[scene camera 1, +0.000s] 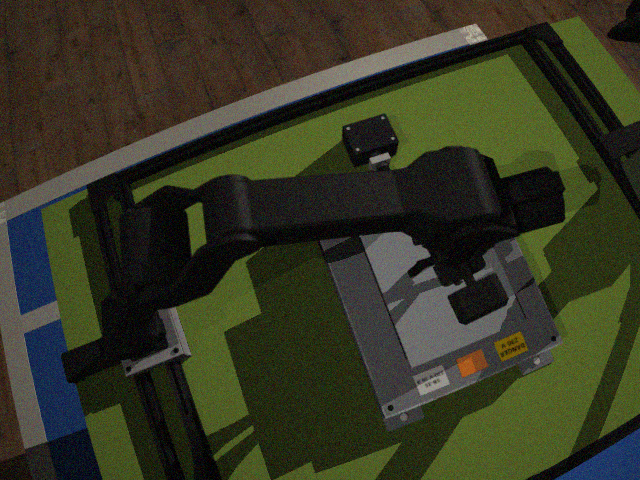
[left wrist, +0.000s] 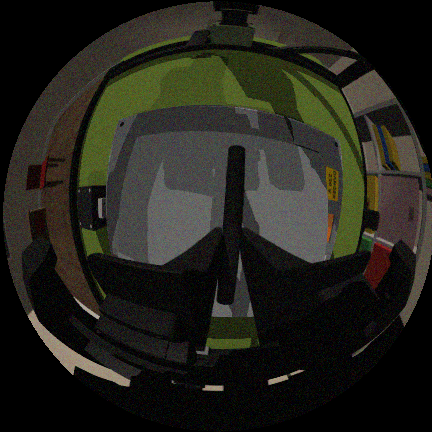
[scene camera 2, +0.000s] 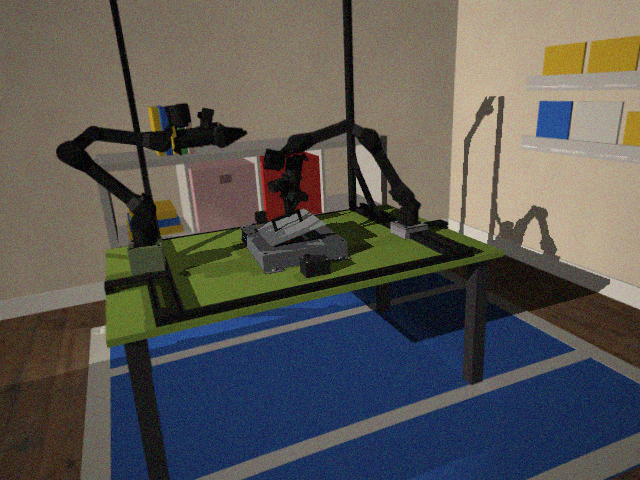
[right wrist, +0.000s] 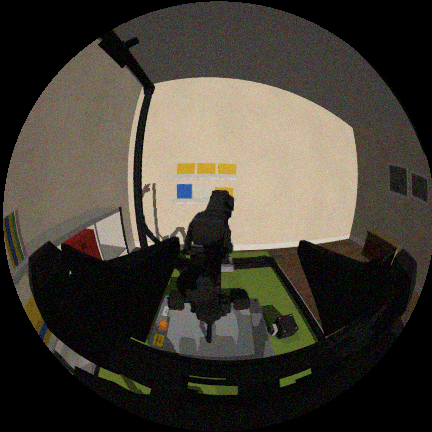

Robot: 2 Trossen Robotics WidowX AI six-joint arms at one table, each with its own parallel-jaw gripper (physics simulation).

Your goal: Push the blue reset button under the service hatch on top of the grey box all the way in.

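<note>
The grey box (scene camera 1: 356, 310) (scene camera 2: 289, 258) (left wrist: 200, 117) lies on the green table. Its light grey service hatch (scene camera 1: 434, 335) (scene camera 2: 305, 229) (left wrist: 185, 220) is tilted up above the box top in scene camera 2. A black bar handle (scene camera 2: 286, 221) (left wrist: 236, 185) (right wrist: 209, 334) runs across the hatch. My left gripper (scene camera 2: 290, 210) (left wrist: 230, 233) is shut on this handle; in scene camera 1 its fingertips are hidden by the wrist. The blue reset button does not show in any view. My right gripper (scene camera 2: 244, 133) (right wrist: 241, 245) is open and empty, high above the table, away from the box.
A small black box (scene camera 1: 369, 135) (scene camera 2: 315, 265) (left wrist: 90, 207) (right wrist: 286, 325) stands close beside the grey box. Yellow (scene camera 1: 510, 346), orange (scene camera 1: 471, 363) and white labels (scene camera 1: 432, 380) are on the grey box's rim. Black frame rails (scene camera 1: 320, 111) run along the table edges; upright posts (scene camera 2: 348, 103) rise from it.
</note>
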